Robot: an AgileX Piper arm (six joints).
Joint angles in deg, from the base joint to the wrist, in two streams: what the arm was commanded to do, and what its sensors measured. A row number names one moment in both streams.
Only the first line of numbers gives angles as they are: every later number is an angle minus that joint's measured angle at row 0.
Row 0, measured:
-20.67, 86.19, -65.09, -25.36, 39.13, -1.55
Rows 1 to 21, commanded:
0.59, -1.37, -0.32, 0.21, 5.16, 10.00
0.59, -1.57, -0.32, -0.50, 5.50, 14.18
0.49, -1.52, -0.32, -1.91, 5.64, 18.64
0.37, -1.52, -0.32, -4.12, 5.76, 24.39
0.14, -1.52, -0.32, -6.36, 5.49, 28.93
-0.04, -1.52, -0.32, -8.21, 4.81, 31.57
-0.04, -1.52, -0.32, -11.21, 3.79, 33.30
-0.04, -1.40, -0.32, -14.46, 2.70, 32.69
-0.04, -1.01, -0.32, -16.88, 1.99, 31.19
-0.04, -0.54, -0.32, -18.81, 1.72, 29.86
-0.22, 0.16, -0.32, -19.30, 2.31, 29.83
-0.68, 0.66, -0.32, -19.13, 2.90, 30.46
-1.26, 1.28, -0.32, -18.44, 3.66, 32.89
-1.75, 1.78, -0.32, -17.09, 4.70, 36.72
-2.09, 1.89, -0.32, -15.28, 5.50, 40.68
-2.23, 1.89, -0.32, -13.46, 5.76, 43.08
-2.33, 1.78, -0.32, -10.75, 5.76, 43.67
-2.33, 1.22, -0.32, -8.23, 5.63, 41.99
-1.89, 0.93, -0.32, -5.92, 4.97, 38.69
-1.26, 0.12, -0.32, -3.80, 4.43, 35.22
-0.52, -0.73, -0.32, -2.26, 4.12, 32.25
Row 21, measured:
-2.07, 1.80, 0.00, -8.87, 4.24, 39.55
